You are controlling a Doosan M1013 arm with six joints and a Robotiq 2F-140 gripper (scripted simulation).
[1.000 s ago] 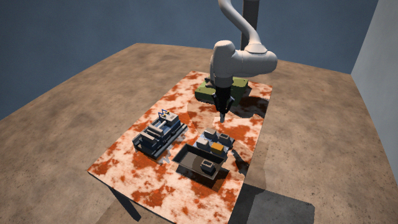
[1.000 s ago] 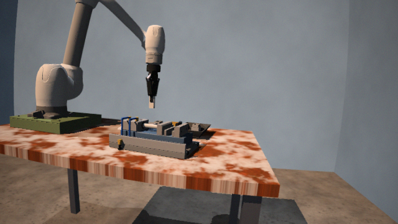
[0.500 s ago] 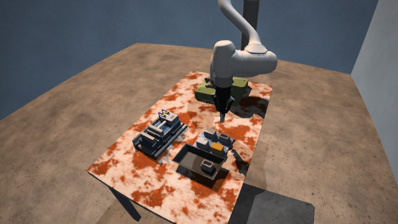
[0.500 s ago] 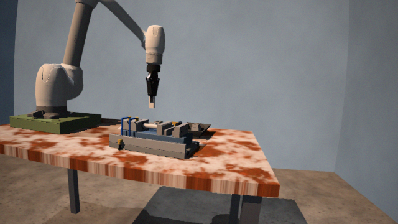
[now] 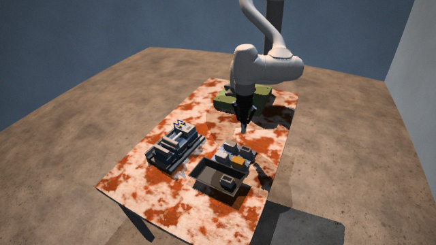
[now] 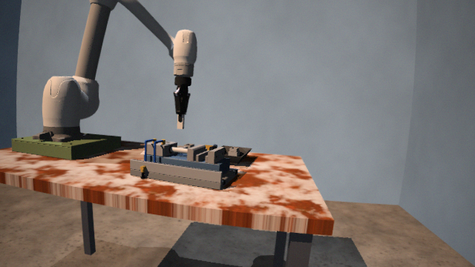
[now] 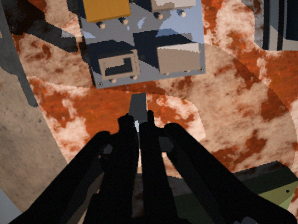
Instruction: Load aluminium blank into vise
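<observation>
Right now my hand is 330 mm to the left of the piston rod, 140 mm short of it and 70 mm above it. Round my hand: brass blank: 130 mm ahead, 120 mm below, 20 mm to the left; infeed plate: 150 mm below, 80 mm ahead, 20 mm to the right; aluminium blank: 120 mm below, 120 mm ahead, 70 mm to the right.
</observation>
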